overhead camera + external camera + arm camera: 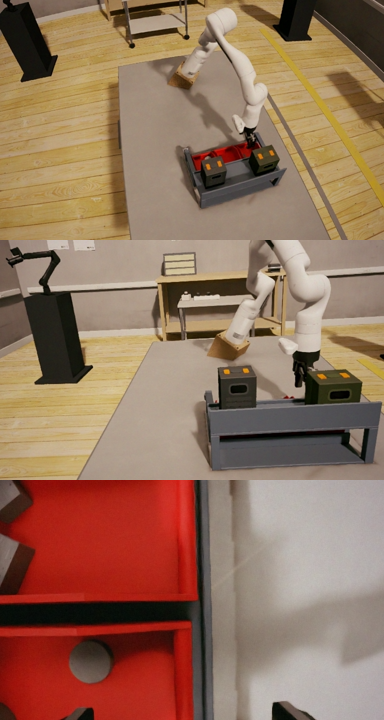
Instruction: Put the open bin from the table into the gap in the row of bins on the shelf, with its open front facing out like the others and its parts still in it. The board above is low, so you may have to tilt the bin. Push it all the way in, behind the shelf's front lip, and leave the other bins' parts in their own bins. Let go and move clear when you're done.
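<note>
Right now my hand is 60 mm short of the grey round part, 20 mm to the left of it and 60 mm above it. The rest, counted from my hand: dark grey box (190 mm ahead, 210 mm to the right, 90 mm above); green box (180 mm ahead, 20 mm to the left, 80 mm above); grey shelf (120 mm ahead, 100 mm to the right).
</note>
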